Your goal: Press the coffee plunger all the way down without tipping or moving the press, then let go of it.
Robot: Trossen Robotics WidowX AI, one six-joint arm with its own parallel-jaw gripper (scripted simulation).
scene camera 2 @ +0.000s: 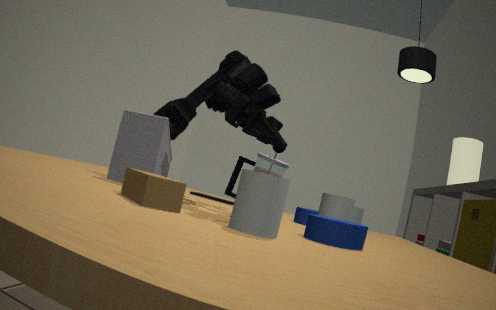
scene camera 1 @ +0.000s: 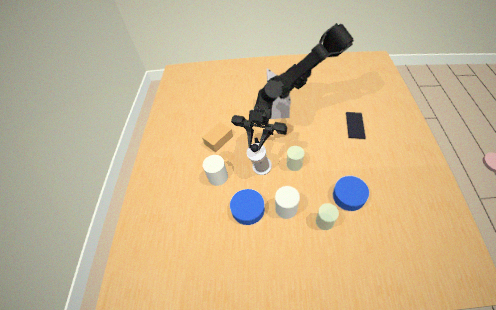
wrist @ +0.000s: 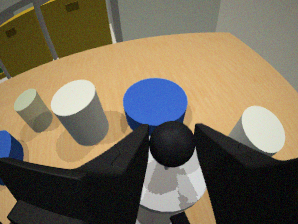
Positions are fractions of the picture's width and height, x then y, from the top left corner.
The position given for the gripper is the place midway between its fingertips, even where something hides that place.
gripper: scene camera 2 0.57, 0.47; scene camera 1 0.51, 0.48; wrist 0.58, 0.58
